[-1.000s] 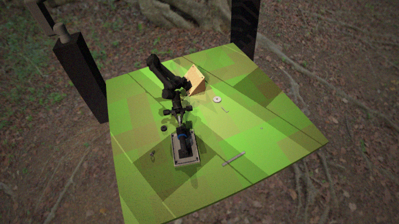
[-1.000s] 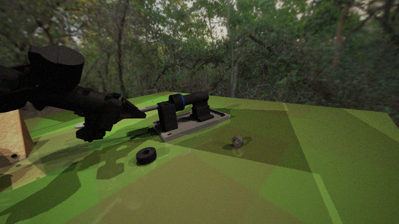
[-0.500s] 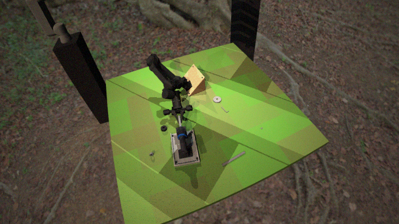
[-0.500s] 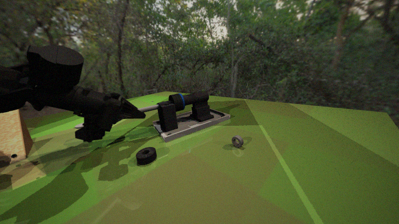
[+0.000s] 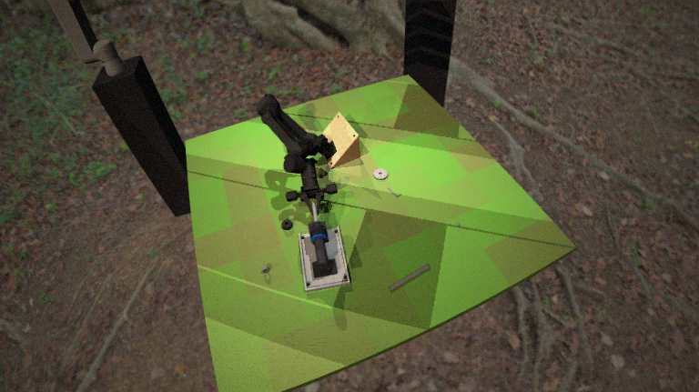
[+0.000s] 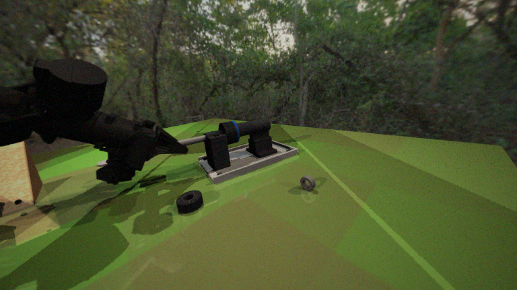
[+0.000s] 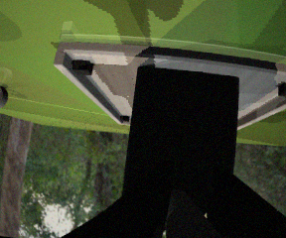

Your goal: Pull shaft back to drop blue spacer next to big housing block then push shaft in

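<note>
The grey shaft is 5 cm ahead of my gripper tip, 2 cm above it and 1 cm to the right of it. Also, from my gripper tip: black ring 11 cm to the right, 5 cm below, 4 cm behind; then blue spacer 11 cm ahead, 2 cm above, 1 cm to the right.
</note>
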